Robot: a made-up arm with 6 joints.
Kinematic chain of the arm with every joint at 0, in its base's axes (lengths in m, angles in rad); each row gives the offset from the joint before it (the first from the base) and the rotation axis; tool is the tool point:
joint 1: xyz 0 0 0.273 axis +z
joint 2: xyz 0 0 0 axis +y
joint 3: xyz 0 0 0.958 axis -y
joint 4: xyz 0 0 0 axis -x
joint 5: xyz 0.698 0 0 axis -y
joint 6: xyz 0 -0.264 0 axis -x
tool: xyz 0 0 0
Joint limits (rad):
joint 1: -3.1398..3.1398
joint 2: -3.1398..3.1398
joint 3: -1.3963..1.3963
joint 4: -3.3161..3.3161
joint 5: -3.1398..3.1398
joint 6: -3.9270..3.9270
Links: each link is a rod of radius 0.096 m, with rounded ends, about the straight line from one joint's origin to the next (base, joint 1, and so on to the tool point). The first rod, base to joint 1, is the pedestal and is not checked.
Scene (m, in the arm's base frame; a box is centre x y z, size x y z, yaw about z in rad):
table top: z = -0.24
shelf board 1: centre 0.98 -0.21 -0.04 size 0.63 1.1 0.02 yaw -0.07
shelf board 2: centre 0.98 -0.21 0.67 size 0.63 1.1 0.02 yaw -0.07
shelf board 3: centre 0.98 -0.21 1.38 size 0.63 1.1 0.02 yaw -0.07
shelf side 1: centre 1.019 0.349 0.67 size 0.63 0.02 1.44 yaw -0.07
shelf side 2: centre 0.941 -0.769 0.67 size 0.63 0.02 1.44 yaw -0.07
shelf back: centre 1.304 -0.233 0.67 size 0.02 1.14 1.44 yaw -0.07
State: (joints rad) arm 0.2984 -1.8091 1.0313 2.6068 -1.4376 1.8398
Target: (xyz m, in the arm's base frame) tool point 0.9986 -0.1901 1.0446
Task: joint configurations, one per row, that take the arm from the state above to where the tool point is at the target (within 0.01 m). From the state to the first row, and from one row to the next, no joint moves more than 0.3 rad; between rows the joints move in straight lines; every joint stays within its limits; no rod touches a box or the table.
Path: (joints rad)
1: 0.0508 -1.5854 0.7650 2.7051 -1.4376 1.8398
2: -0.1967 -1.3617 0.4987 2.8034 -1.4376 1.8398
3: -0.4443 -1.1380 0.2324 2.9017 -1.4376 1.8398
4: -0.6918 -0.9143 -0.0339 3.0001 -1.4376 1.8398
5: -0.9394 -0.6906 -0.3002 3.0984 -1.4376 1.8398
6: -1.1870 -0.4669 -0.5665 3.1967 -1.4376 1.8398
7: -0.9393 -0.2062 -0.3672 3.1037 -1.4376 1.8398
8: -0.6917 0.0544 -0.1680 3.0108 -1.4376 1.8398
9: -0.4441 0.3151 0.0313 2.9178 -1.4376 1.8398

